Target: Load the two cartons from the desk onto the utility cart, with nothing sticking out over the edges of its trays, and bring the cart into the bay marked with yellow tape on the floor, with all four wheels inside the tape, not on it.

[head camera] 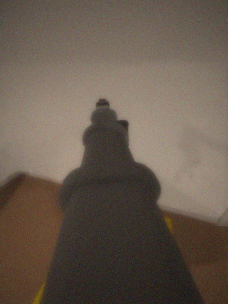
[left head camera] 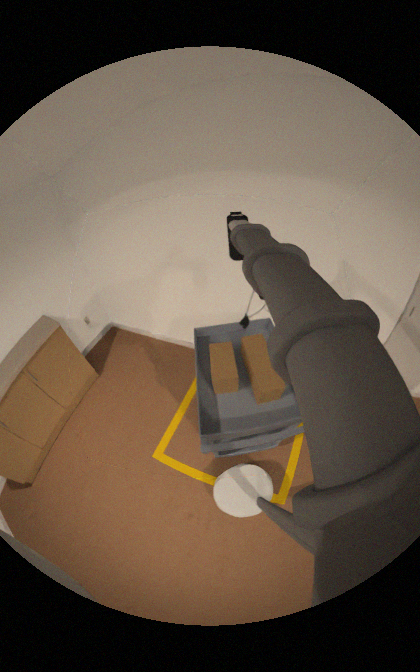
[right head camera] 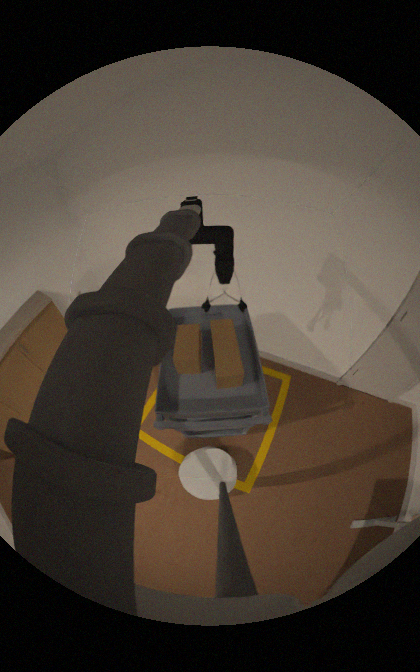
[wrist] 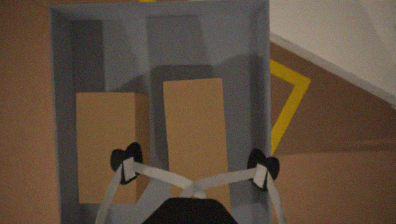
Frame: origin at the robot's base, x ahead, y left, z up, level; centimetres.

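Seen in the pictures: gripper, fingertip midpoint: (wrist: 195, 158).
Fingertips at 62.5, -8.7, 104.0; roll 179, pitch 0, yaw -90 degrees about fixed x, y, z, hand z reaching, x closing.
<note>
Pixels of each thing's top centre, then the offset from my fingertips to it, as dx, dy, dz. "*": a spot on its surface instead.
- yellow tape outline at a spot on its surface: (wrist: 293, 110) * +4.9, -58.9, -106.6
- left carton at its top centre: (wrist: 106, 148) -3.1, +16.8, -15.5
- longer right carton at its top centre: (wrist: 198, 162) -4.9, -0.6, -15.5
The grey utility cart (left head camera: 250, 429) (right head camera: 212, 406) (wrist: 58, 125) stands within the yellow tape outline (left head camera: 176, 419) (right head camera: 272, 425) (wrist: 293, 110); its wheels are hidden beneath the trays. Two brown cartons lie side by side in its top tray, apart and inside the rim: the left carton (left head camera: 223, 367) (right head camera: 187, 348) (wrist: 106, 147) and the longer right carton (left head camera: 256, 365) (right head camera: 226, 352) (wrist: 195, 125). My gripper (right head camera: 224, 305) (wrist: 195, 158) is open and empty, above the far part of the tray, clear of both cartons. In the head camera view my arm hides the cart.
A white round disc (left head camera: 232, 500) (right head camera: 200, 482) lies over the front tape line, before the cart. A wooden drawer unit (left head camera: 45, 400) stands at the left. The wall (left head camera: 150, 280) (right head camera: 280, 280) is close behind the cart. A pale cabinet (right head camera: 385, 355) stands at the right.
</note>
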